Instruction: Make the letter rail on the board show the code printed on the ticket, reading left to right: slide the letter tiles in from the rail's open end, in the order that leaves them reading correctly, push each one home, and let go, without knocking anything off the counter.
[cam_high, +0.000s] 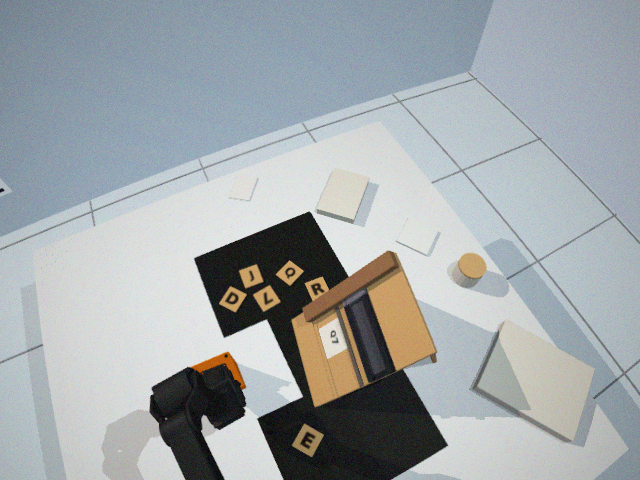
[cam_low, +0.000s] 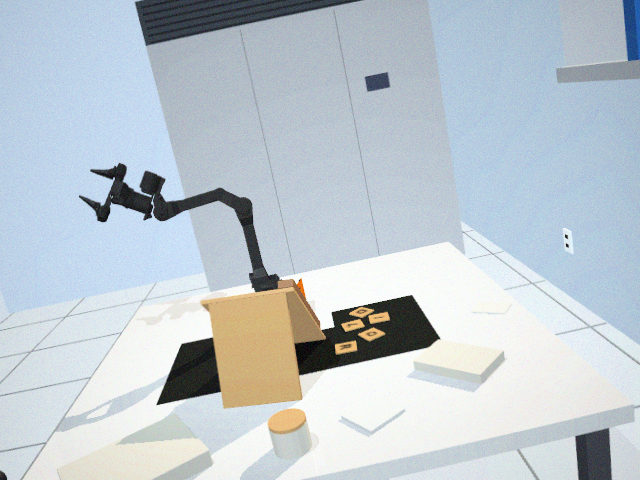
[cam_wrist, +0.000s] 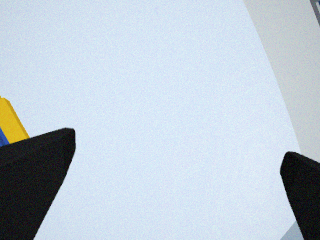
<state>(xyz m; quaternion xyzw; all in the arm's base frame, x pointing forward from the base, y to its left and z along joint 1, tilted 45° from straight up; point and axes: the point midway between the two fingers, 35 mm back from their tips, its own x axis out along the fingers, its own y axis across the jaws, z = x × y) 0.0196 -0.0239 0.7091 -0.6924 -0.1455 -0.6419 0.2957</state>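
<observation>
My gripper tip is 26 cm short of the white ticket, 52 cm to the right of it and 48 cm above it. The rest, counted from my gripper tip: pale box 70 cm ahead, 21 cm to the left, 55 cm below; then lidded jar 70 cm ahead, 56 cm to the left, 54 cm below; then black mat 16 cm ahead, 55 cm to the left, 57 cm below.
</observation>
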